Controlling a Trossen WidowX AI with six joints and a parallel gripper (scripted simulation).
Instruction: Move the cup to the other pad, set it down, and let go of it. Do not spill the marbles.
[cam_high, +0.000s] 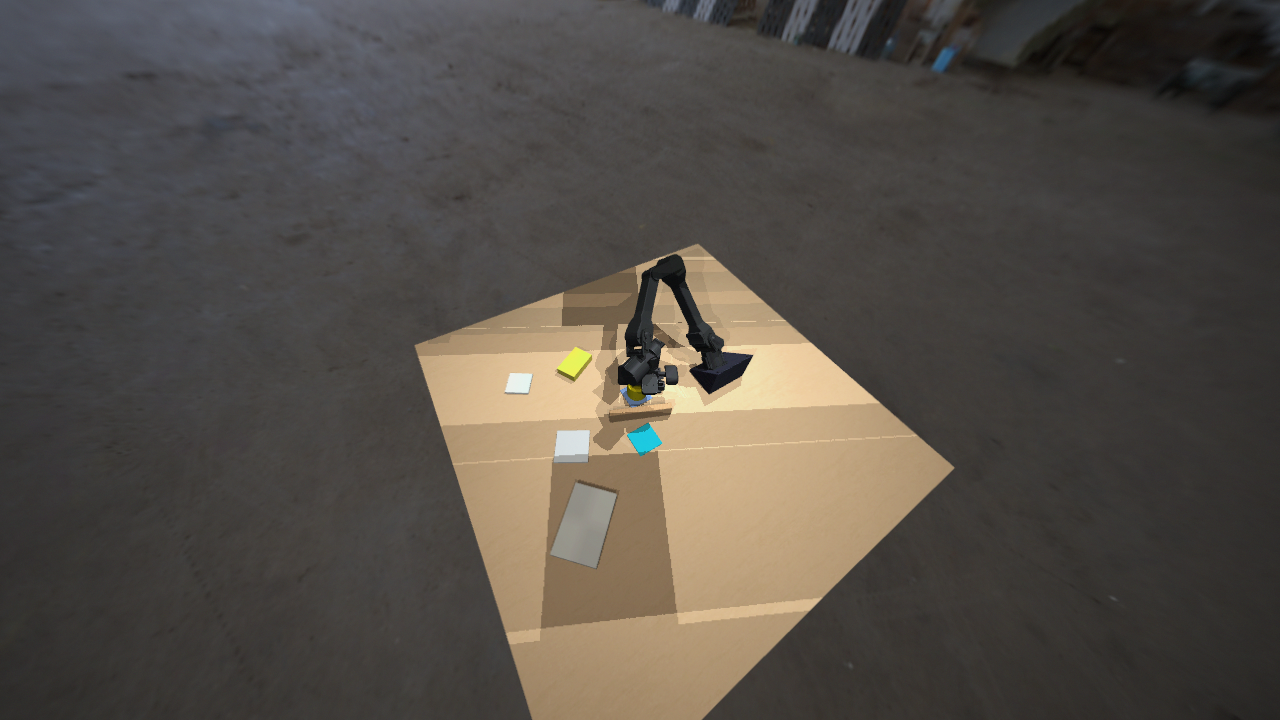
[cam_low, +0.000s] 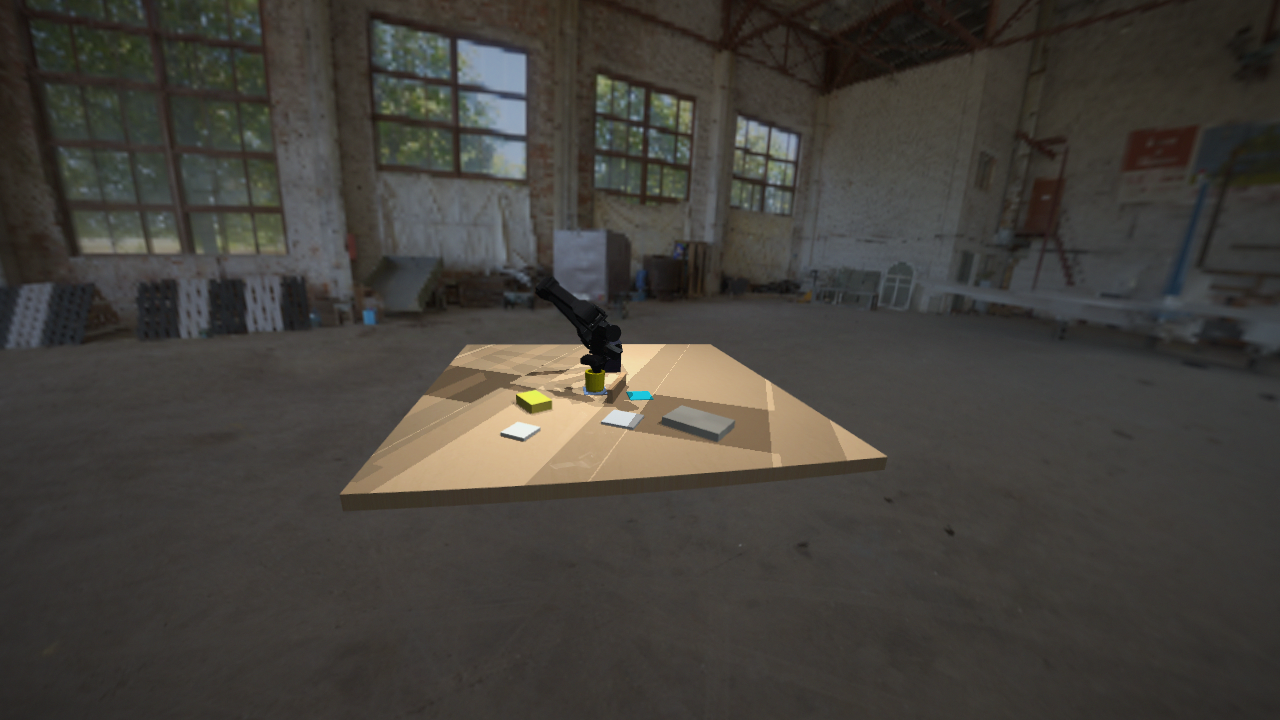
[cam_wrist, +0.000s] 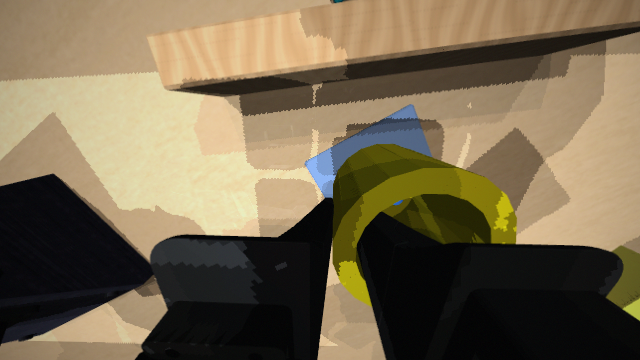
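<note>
Now: the pale blue pad 30 mm ahead of my gripper tip, 20 mm to the right of it and 50 mm below it. The rest, counted from my gripper tip: blue marble (30 mm ahead, 20 mm to the right, 20 mm below); yellow cup (20 mm ahead, 20 mm to the right); wooden bar (60 mm ahead, 60 mm to the left, 20 mm below).
</note>
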